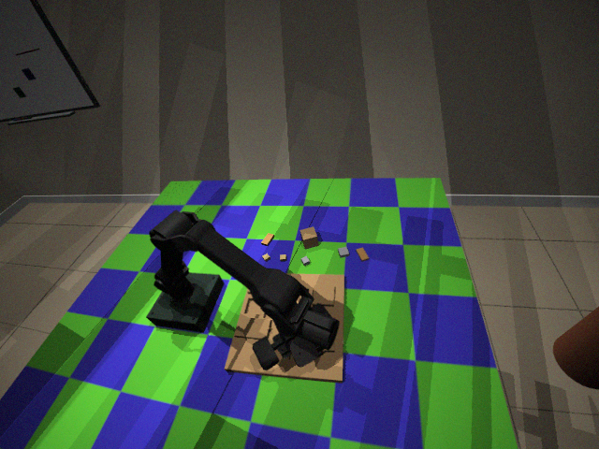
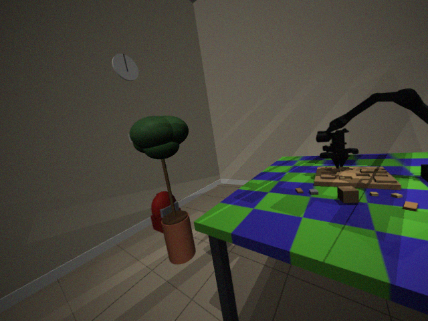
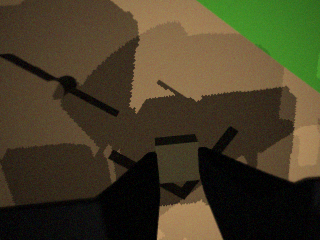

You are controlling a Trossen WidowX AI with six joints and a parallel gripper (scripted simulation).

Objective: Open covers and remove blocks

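My gripper tip is now 40 mm past the tan puzzle board, 110 mm to the right of it and 10 mm above it. Also, from my gripper tip: brown cube (20 mm ahead, 380 mm to the left, 10 mm below); orange block (190 mm ahead, 310 mm to the left, 30 mm below).
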